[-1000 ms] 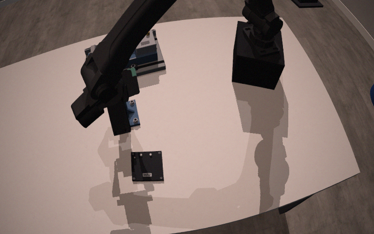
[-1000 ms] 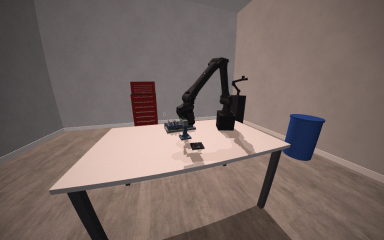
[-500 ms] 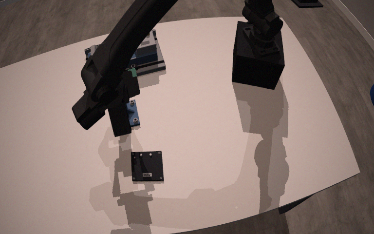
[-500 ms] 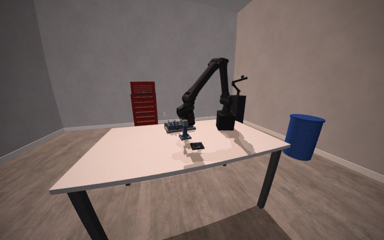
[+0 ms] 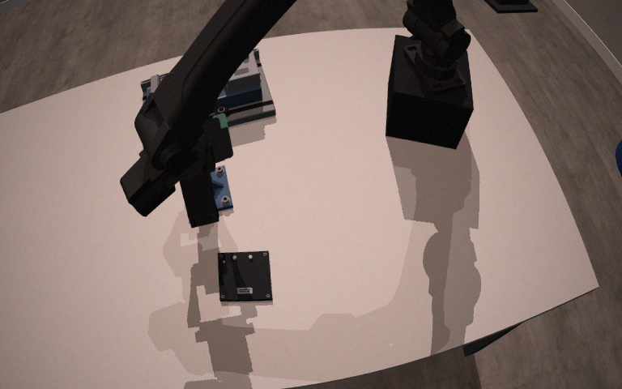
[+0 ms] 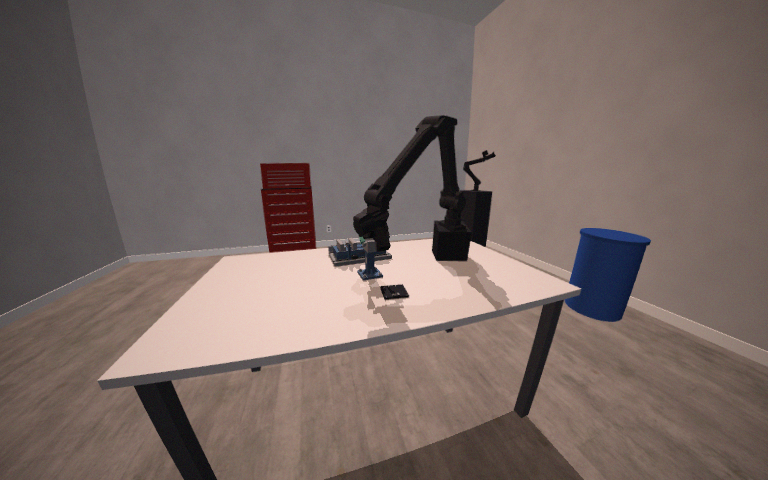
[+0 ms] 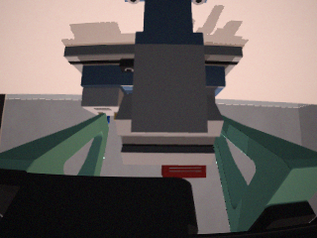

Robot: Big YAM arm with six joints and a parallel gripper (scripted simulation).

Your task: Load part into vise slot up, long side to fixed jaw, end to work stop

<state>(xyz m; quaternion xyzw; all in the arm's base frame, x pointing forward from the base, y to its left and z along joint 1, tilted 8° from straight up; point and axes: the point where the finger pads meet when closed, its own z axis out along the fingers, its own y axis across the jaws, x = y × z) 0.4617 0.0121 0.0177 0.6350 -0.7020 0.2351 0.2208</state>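
The part lies 1 cm ahead of my hand, 1 cm to the left of it and 1 cm above it. From my hand the other things lie so: black infeed plate 2 cm behind, 19 cm to the left, 15 cm below; then moving jaw 23 cm to the right, 8 cm below; then dark short rod 4 cm ahead, 19 cm to the right, 6 cm below.
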